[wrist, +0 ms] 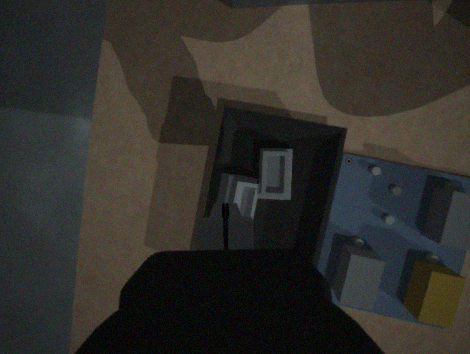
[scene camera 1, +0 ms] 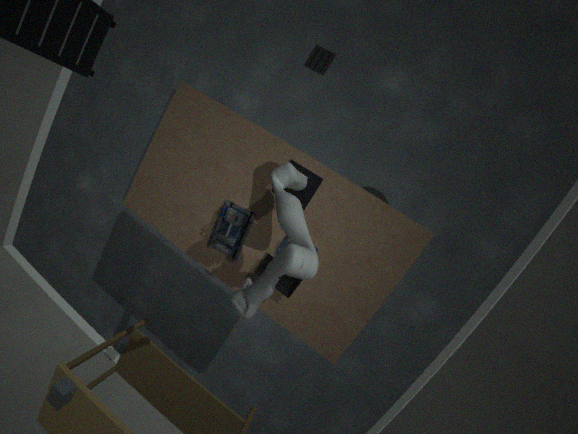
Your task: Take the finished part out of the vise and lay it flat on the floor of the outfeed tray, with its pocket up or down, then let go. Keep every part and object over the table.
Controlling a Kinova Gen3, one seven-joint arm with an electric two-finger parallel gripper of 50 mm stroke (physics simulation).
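Frame: origin at the arm's base, x right, y ahead, z up, level; metres.
Seen in the pictures: gripper, fingertip midpoint: [wrist: 225, 218].
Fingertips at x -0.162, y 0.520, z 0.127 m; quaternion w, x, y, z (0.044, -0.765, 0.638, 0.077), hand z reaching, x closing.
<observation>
Pixels of each thing's top centre, then the offset from my fingertips to it. Level surfaces: height alone.
- second grey part, top centre: [wrist: 235, 204] dx -0.009, dy +0.007, dz -0.111 m
- blue-and-black vise, top centre: [scene camera 1: 225, 232] dx +0.349, dy -0.073, dz -0.072 m
- blue board, surface height: dz -0.163 m
- yellow block, top centre: [wrist: 441, 300] dx -0.075, dy -0.237, dz -0.128 m
- wooden table, surface height: dz -0.172 m
The dark outfeed tray [scene camera 1: 289, 287] [wrist: 285, 120] stands near the table edge, partly under my arm in the scene view. In the wrist view a grey part [wrist: 271, 171] lies inside it with its pocket up. A second grey part [wrist: 246, 198], also with a pocket, sits close to its left; it looks tilted towards the tray's left side, and its lower end is hidden by my gripper. My gripper [wrist: 225, 218] is shut and empty, its fingertips over the left part of the tray, beside the second part. The blue-and-black vise [scene camera 1: 231, 230] stands left of the arm.
A blue board [wrist: 360, 195] with pins, grey blocks [wrist: 357, 280] and a yellow block [wrist: 435, 295] lies right of the tray in the wrist view. The wooden table [scene camera 1: 370, 260] has its edge left of the tray there. A dark plate [scene camera 1: 312, 187] lies under the arm's other end.
</observation>
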